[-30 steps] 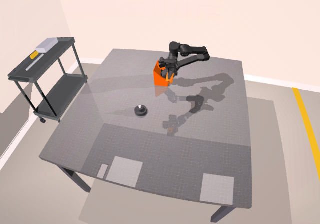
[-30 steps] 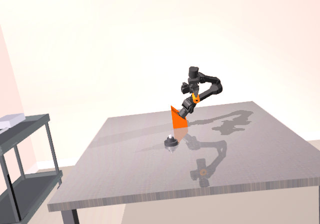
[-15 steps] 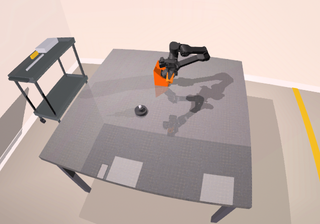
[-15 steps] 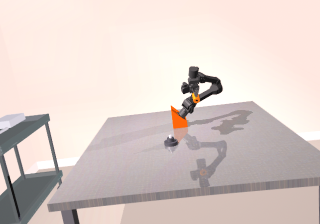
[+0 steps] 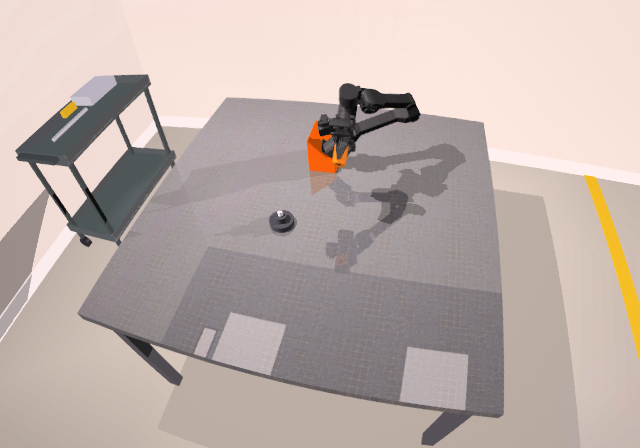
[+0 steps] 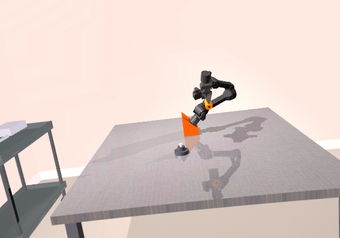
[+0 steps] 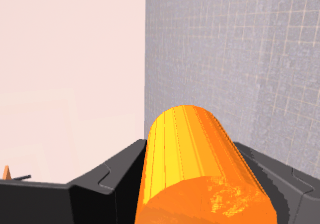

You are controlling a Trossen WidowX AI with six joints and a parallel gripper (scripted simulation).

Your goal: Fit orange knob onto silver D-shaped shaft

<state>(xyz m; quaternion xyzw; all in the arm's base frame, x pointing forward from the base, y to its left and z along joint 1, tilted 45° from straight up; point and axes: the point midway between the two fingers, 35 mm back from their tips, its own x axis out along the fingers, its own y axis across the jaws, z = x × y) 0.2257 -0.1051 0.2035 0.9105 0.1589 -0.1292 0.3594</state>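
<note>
The orange knob is 3 cm behind my gripper tip and 2 cm above it. The rest, counted from my gripper tip: round pedestal 22 cm below, 19 cm to the right, 4 cm ahead.
</note>
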